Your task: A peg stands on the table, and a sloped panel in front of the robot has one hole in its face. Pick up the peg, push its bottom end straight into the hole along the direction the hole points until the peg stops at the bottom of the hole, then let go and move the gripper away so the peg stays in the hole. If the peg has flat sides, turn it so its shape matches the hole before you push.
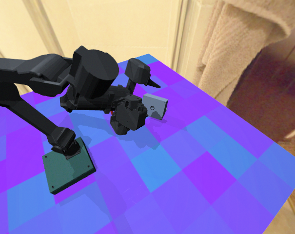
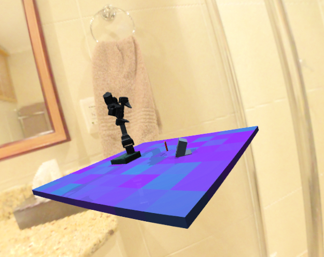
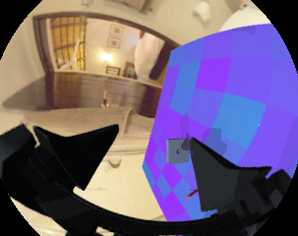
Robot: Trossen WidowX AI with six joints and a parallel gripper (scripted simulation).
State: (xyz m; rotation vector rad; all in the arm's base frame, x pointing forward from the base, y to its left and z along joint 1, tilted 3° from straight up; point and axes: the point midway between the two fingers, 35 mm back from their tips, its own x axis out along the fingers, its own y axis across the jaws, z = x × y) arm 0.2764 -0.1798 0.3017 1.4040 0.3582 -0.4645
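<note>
Right now my gripper tip is 330 mm to the right of the red round peg, 280 mm above it and 40 mm past it. The rest, counted from my gripper tip: panel (290 mm below, 220 mm to the left, 170 mm ahead).
</note>
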